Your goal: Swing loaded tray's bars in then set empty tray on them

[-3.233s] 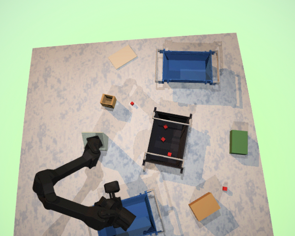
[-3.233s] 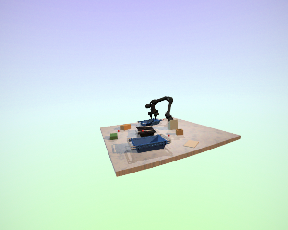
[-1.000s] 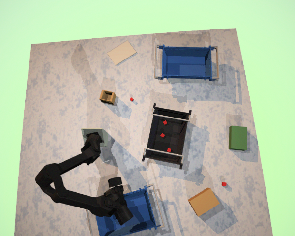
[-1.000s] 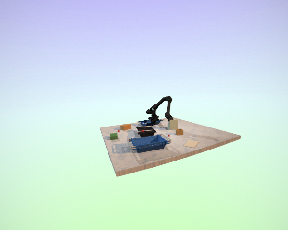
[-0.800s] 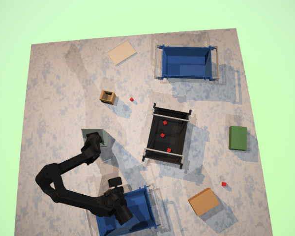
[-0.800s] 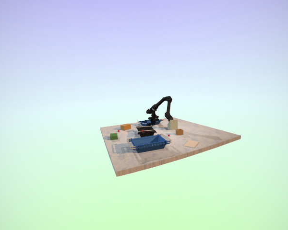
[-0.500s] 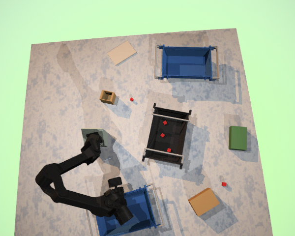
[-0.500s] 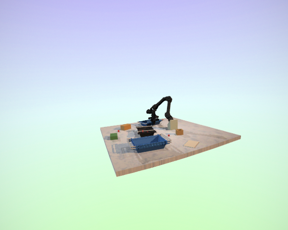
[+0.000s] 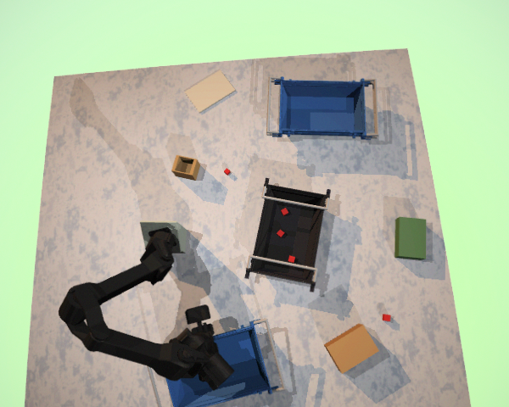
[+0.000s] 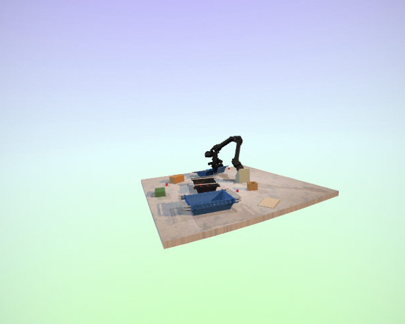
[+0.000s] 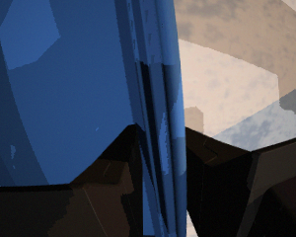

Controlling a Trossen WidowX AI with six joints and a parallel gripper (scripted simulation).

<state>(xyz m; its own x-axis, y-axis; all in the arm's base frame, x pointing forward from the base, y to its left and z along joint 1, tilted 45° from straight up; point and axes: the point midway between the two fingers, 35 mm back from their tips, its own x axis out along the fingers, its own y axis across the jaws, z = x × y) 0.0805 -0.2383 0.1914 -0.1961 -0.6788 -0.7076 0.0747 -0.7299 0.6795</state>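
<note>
The blue tray is 80 mm to the right of my gripper tip, 10 mm ahead of it and 10 mm above it. Also, from my gripper tip: green block (640 mm ahead, 170 mm to the left, 20 mm below); then brown box (530 mm to the left, 30 mm below); then orange block (390 mm ahead, 100 mm to the right, 10 mm below).
</note>
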